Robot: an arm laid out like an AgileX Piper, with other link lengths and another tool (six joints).
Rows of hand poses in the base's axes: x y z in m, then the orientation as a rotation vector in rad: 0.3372 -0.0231 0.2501 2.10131 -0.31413 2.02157; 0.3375 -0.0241 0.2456 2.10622 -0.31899 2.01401; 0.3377 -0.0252 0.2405 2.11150 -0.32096 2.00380; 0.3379 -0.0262 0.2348 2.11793 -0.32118 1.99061; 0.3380 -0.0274 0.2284 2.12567 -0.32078 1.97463; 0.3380 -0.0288 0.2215 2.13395 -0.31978 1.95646; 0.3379 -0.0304 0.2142 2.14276 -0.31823 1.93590; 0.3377 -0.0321 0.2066 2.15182 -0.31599 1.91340
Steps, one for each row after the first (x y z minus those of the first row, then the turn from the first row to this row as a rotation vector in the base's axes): 0.0003 -0.0010 -0.0045 0.00239 0.00571 -0.00327; 0.0005 -0.0021 -0.0096 0.00243 0.01327 -0.00648; 0.0007 -0.0031 -0.0153 0.00107 0.02309 -0.00983; 0.0008 -0.0043 -0.0217 -0.00091 0.03505 -0.01359; 0.0008 -0.0057 -0.0286 -0.00365 0.04851 -0.01784; 0.0007 -0.0073 -0.0359 -0.00718 0.06361 -0.02269; 0.0005 -0.0090 -0.0435 -0.01155 0.08002 -0.02797
